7 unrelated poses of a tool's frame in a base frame.
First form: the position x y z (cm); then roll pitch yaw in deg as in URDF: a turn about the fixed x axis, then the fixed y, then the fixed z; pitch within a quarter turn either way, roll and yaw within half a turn.
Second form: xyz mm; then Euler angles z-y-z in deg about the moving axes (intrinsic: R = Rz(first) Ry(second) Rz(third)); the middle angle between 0 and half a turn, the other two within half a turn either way. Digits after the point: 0 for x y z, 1 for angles.
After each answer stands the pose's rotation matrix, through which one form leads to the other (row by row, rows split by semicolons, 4 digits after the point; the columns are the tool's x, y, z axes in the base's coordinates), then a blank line. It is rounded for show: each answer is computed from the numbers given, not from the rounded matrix.
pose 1, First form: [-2.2 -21.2 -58.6 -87.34 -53.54 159.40]
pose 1, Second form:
[-22 -212 -586 -108.5 88.4 -143.6]
-0.5563 -0.7684 -0.3165; 0.2091 0.2392 -0.9482; 0.8043 -0.5936 0.0276

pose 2, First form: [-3.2 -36.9 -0.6 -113.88 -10.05 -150.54]
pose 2, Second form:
[-32 -369 -6 -65.0 113.5 -101.0]
-0.8573 -0.3380 0.3882; -0.4843 0.2740 -0.8309; 0.1745 -0.9004 -0.3986

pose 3, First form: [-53.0 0.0 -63.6 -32.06 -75.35 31.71]
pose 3, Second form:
[-530 0 -636 178.8 77.6 -172.1]
0.2152 -0.0086 -0.9765; 0.1329 0.9909 0.0206; 0.9675 -0.1342 0.2143

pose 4, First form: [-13.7 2.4 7.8 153.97 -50.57 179.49]
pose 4, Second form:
[-137 24 78 147.2 124.8 160.2]
-0.6351 0.3469 -0.6901; 0.0057 0.8955 0.4450; 0.7724 0.2787 -0.5707

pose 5, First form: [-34.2 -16.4 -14.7 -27.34 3.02 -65.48]
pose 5, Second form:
[-342 -164 -147 18.7 27.5 -83.4]
0.4144 0.7981 0.4373; -0.9086 0.3907 0.1480; -0.0527 -0.4586 0.8871

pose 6, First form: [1.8 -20.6 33.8 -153.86 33.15 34.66]
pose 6, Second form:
[18 -206 338 172.8 138.7 -34.0]
0.6887 0.3124 -0.6543; 0.4761 -0.8754 0.0832; -0.5468 -0.3689 -0.7516

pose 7, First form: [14.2 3.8 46.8 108.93 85.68 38.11]
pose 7, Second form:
[142 38 468 -70.8 91.4 4.1]
0.0593 0.9424 0.3293; 0.0465 0.3269 -0.9439; -0.9972 0.0713 -0.0244

